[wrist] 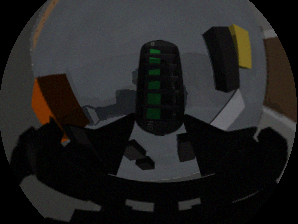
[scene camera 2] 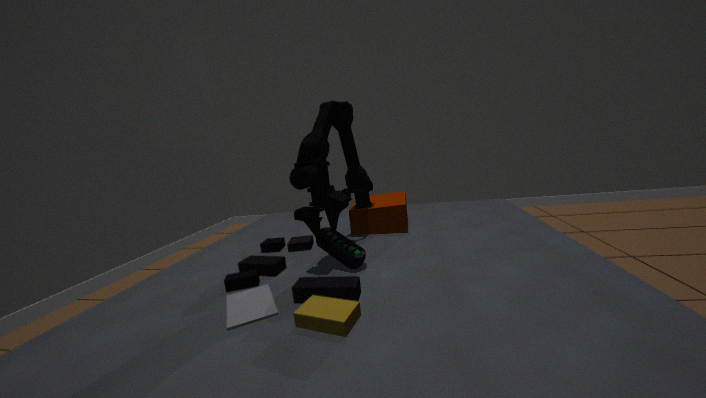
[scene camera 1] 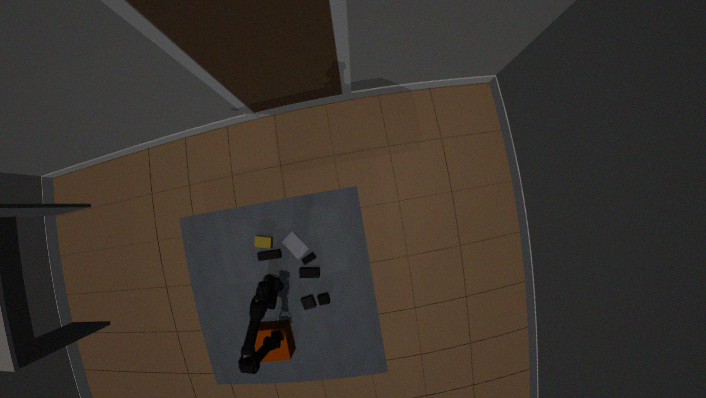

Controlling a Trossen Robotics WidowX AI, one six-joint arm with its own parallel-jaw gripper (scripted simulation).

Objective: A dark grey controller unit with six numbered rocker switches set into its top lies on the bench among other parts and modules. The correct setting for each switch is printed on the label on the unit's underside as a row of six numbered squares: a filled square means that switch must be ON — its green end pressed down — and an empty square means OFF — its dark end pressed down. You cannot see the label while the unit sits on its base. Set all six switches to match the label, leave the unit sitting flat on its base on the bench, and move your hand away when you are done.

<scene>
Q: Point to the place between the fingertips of my gripper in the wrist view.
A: At 159, 116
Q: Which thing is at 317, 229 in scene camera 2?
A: My gripper.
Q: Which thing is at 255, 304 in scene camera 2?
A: A white plate.
</scene>
